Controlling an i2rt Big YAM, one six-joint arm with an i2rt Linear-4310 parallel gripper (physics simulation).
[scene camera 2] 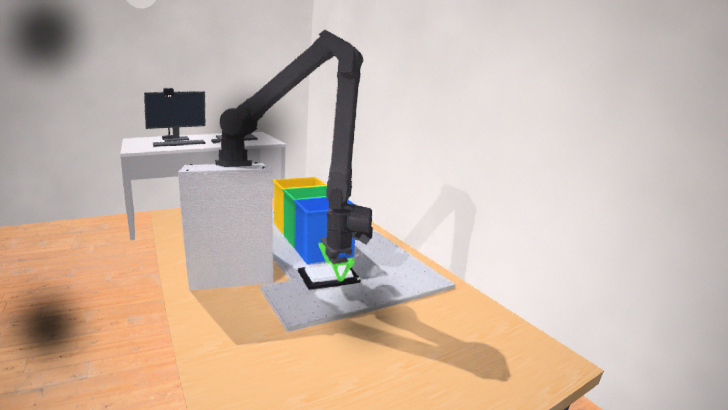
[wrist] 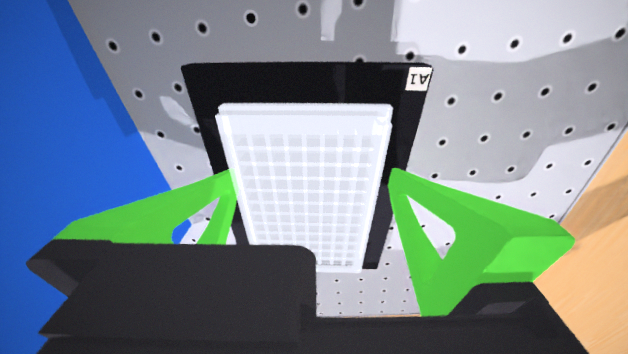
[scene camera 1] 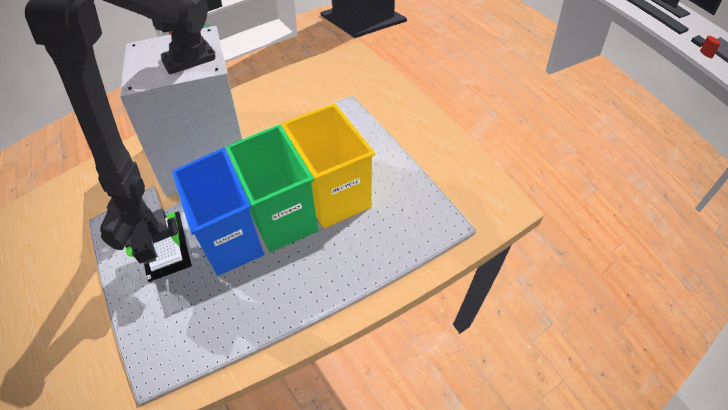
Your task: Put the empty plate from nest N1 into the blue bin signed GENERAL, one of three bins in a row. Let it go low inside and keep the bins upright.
Labels:
My gripper shows in scene camera 2 (335, 273), in the wrist view and in scene camera 1. A blue bin shows in scene camera 2, in the wrist view (78, 153) and in scene camera 1. A green bin shows in scene camera 2 (290, 195) and in scene camera 1 (277, 183); in the wrist view it is out of frame. A yellow bin shows in scene camera 2 (279, 184) and in scene camera 1 (340, 160); in the wrist view it is out of frame. The same spot on my gripper: (wrist: 124, 278) is (scene camera 1: 164, 236). One and the same spot on the blue bin: (scene camera 1: 217, 210) is (scene camera 2: 300, 255).

